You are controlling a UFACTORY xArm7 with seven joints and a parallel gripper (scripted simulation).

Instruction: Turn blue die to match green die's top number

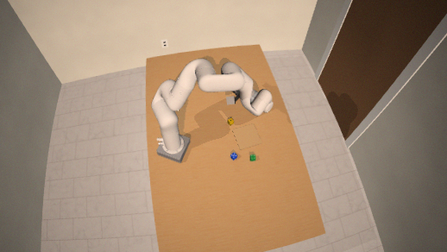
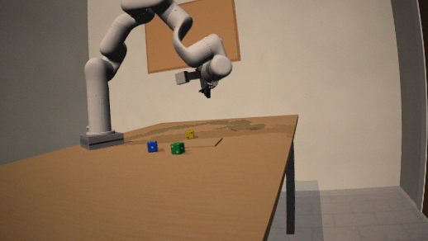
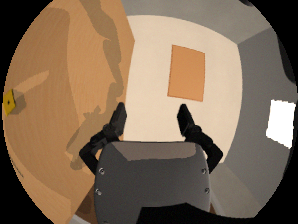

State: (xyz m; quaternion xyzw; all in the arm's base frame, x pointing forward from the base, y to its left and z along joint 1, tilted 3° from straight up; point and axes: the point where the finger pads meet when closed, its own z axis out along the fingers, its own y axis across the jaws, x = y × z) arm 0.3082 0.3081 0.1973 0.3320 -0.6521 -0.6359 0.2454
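My gripper is now 370 mm to the left of the green die, 210 mm above it and 140 mm short of it. From my hand the other things lie so: yellow die: 210 mm below, 140 mm to the right, 20 mm ahead; then blue die: 370 mm to the right, 210 mm below, 30 mm ahead.
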